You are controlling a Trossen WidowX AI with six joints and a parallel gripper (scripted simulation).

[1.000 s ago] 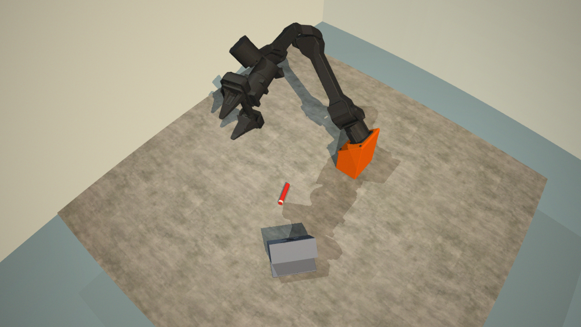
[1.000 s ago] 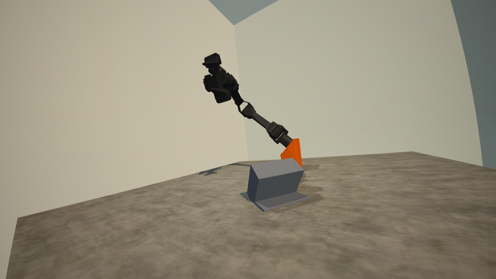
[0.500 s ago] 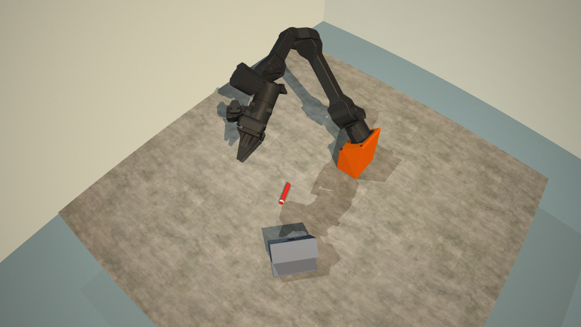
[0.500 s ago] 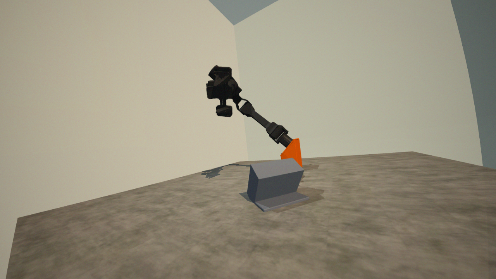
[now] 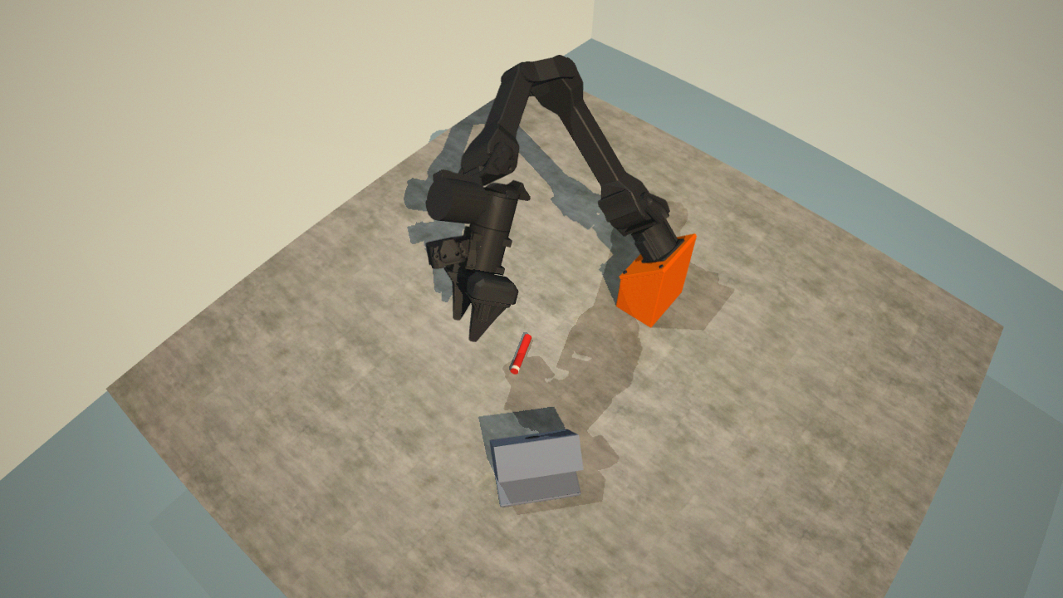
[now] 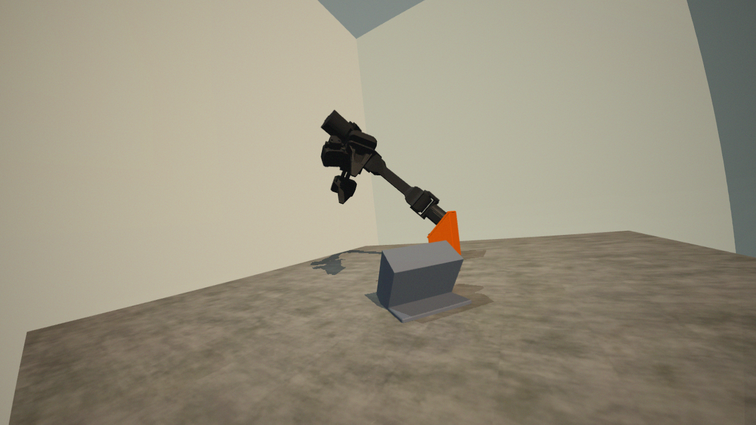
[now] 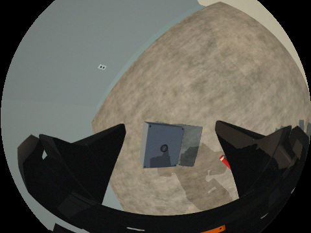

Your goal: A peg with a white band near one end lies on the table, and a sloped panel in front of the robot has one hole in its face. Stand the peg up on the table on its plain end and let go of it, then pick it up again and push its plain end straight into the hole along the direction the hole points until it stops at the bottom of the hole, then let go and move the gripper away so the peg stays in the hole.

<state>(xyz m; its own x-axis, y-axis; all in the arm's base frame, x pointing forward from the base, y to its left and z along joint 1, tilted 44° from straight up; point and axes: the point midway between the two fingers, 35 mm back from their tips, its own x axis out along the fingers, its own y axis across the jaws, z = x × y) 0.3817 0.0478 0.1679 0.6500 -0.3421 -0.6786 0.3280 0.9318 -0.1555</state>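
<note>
The red peg lies 220 mm below my gripper tip, 120 mm behind it and 10 mm to the right of it. Round my gripper tip: grey sloped panel (190 mm below, 150 mm to the left, 10 mm ahead); then grey foot plate (230 mm below, 170 mm to the left, 20 mm ahead).
</note>
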